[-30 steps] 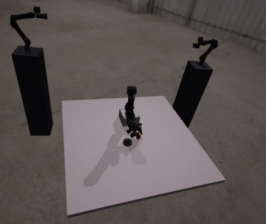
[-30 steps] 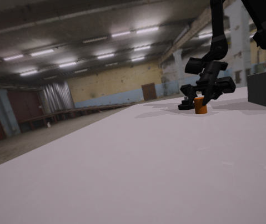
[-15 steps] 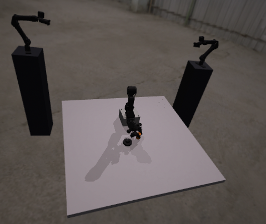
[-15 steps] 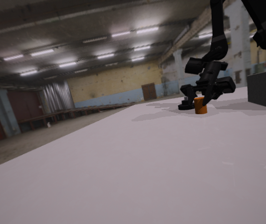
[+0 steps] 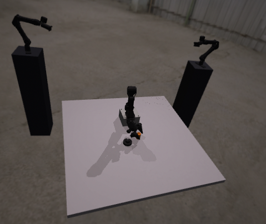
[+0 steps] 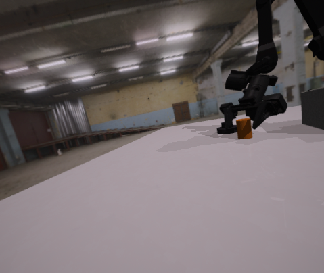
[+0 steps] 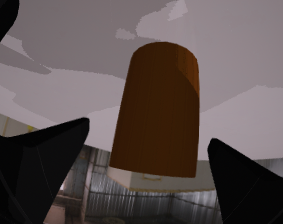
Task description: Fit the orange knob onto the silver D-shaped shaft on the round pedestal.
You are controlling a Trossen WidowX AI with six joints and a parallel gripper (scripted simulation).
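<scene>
Right now the orange knob is 10 mm behind my gripper tip, 20 mm to the right of it and 10 mm above it. Also, from my gripper tip: silver shaft 50 mm ahead, 140 mm to the right, 10 mm below.
</scene>
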